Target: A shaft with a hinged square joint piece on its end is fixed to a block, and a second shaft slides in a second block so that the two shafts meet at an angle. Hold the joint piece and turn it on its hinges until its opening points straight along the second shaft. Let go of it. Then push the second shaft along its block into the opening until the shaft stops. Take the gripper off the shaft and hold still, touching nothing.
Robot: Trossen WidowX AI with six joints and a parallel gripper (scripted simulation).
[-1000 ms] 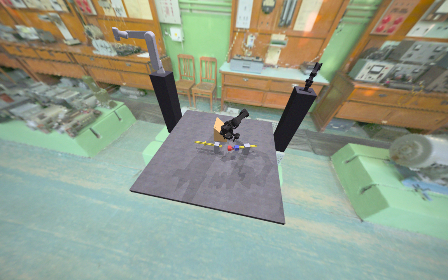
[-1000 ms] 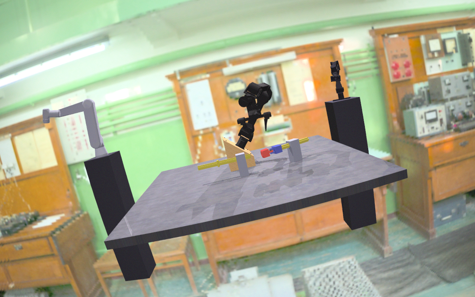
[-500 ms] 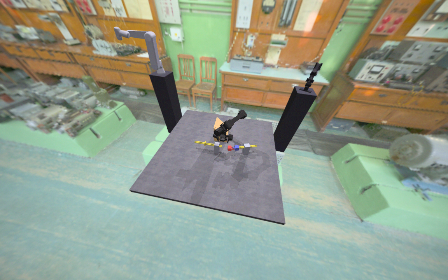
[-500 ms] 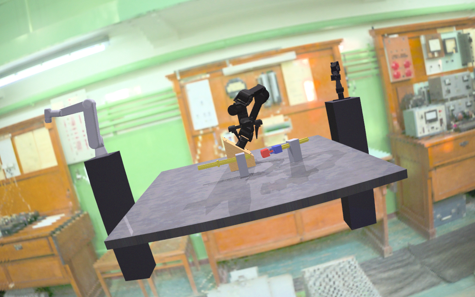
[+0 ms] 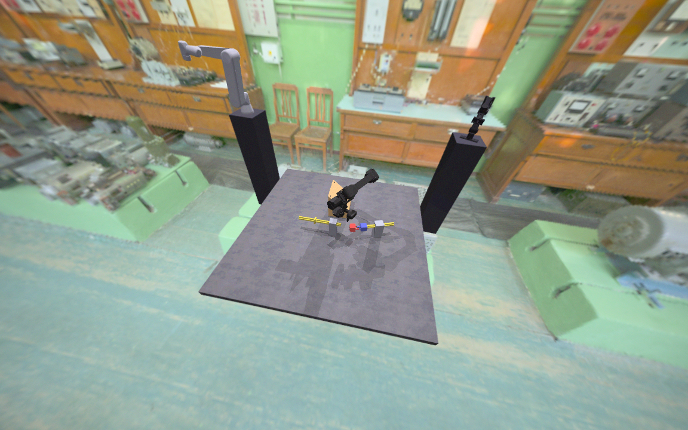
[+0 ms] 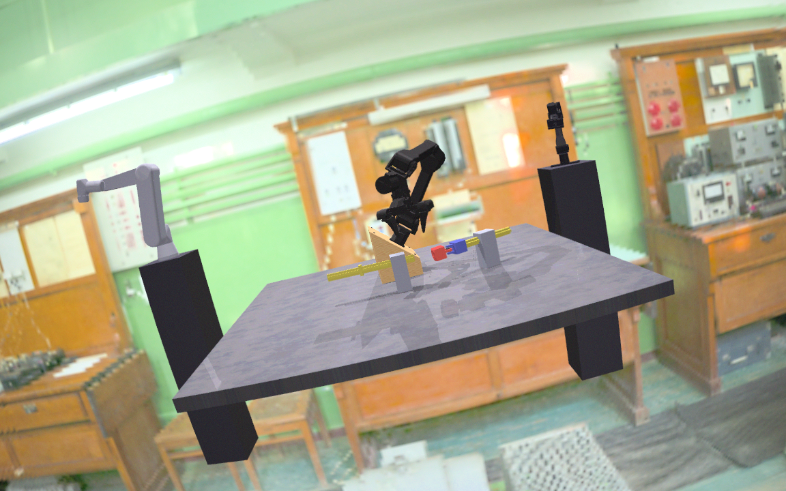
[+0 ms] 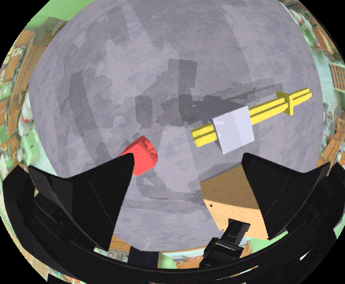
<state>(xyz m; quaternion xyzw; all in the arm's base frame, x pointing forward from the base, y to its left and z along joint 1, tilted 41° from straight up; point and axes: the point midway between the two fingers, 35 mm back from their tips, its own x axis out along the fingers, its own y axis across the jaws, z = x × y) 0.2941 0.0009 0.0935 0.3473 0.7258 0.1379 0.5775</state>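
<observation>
Right now my gripper tip is 8 cm to the right of the red square joint piece, 8 cm above it and 2 cm past it.
</observation>
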